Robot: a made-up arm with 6 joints.
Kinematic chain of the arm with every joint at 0, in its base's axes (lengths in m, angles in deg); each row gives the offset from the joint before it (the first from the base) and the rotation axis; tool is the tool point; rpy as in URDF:
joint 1: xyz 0 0 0.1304 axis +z
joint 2: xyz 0 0 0 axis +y
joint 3: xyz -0.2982 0 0.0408 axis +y
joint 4: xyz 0.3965 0 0.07 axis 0.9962 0 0.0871
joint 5: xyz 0 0 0 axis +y
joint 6: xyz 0.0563 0 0.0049 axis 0.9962 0 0.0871
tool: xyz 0 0 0 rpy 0 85 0
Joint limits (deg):
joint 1: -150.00..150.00
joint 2: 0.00..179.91
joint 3: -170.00..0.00
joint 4: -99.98..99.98
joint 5: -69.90..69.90
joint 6: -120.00..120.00
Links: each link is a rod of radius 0.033 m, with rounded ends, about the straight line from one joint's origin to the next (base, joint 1, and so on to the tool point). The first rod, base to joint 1, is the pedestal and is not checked.
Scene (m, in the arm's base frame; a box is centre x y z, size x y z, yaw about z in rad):
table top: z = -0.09
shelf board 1: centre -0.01 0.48 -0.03 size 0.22 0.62 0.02 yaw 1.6
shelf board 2: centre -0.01 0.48 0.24 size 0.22 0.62 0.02 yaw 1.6
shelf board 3: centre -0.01 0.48 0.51 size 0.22 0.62 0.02 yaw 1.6
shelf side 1: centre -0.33 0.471 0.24 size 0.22 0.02 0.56 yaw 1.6
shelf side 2: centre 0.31 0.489 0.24 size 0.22 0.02 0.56 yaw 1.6
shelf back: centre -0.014 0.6 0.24 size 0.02 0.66 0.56 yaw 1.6
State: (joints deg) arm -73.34 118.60 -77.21 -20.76 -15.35 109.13
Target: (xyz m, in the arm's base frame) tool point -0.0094 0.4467 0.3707
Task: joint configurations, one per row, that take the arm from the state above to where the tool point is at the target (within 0.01 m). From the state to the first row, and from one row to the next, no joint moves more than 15 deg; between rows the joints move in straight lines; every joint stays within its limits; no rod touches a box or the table.
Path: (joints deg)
1: -58.66 111.76 -73.09 -21.60 -16.43 109.13
2: -43.98 104.92 -68.96 -22.45 -17.50 109.13
3: -29.31 98.08 -64.84 -23.29 -18.58 109.13
4: -14.63 91.25 -60.72 -24.13 -19.65 109.13
5: 0.05 84.41 -56.59 -24.97 -20.73 109.13
6: 14.73 77.57 -52.47 -25.82 -21.81 109.13
7: 29.40 70.73 -48.34 -26.66 -22.88 109.13
8: 44.08 63.89 -44.22 -27.50 -23.96 109.13
9: 58.76 57.05 -40.10 -28.35 -25.03 109.13
10: 73.44 50.21 -35.97 -29.19 -26.11 109.13
11: 88.11 43.37 -31.85 -30.03 -27.19 109.13
12: 88.63 56.02 -41.73 -29.75 -26.77 109.13
13: 89.14 68.66 -51.61 -29.48 -26.35 109.13
14: 89.66 81.30 -61.49 -29.20 -25.94 109.13

